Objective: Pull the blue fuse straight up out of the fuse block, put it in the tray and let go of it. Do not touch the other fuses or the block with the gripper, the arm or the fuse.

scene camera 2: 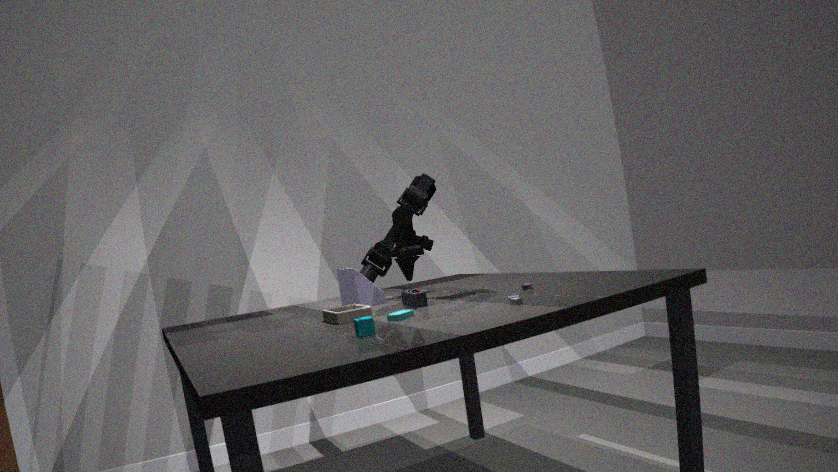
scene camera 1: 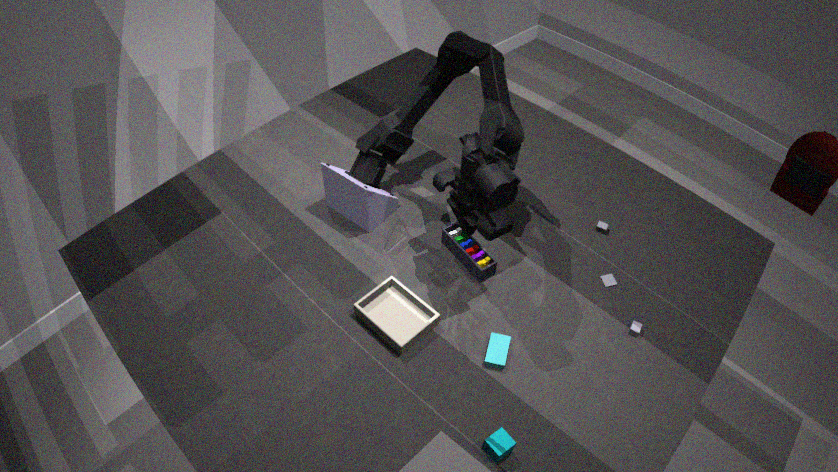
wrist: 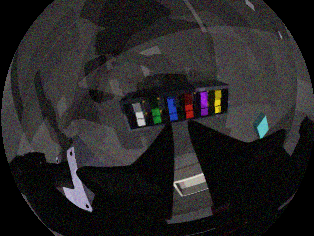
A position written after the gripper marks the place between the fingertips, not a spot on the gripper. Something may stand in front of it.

In view: the gripper (scene camera 1: 467, 232) and a tray (scene camera 1: 395, 313).
The gripper shows as well in scene camera 2 (scene camera 2: 409, 280) and in the wrist view (wrist: 179, 126). The tray also shows in the wrist view (wrist: 188, 181).
